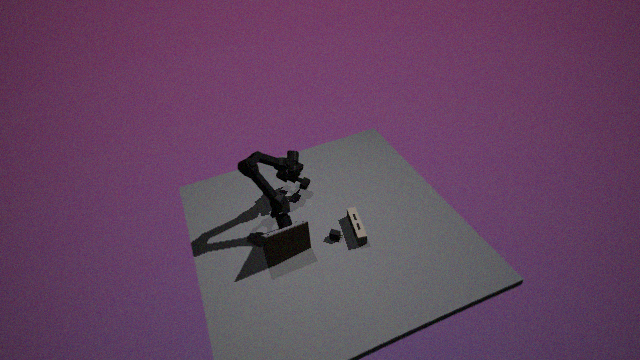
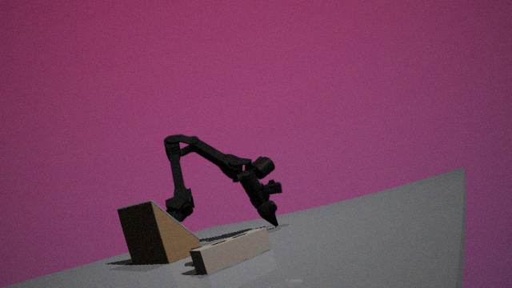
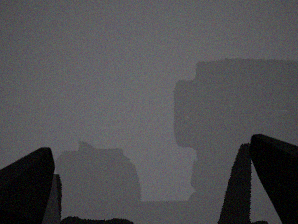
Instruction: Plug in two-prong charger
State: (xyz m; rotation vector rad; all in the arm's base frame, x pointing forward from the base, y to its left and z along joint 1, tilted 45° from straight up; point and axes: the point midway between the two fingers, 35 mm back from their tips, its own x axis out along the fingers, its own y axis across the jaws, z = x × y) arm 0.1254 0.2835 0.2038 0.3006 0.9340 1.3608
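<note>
My gripper tip is 11 cm short of the dark two-prong charger and 45 cm to the left of it.
</note>
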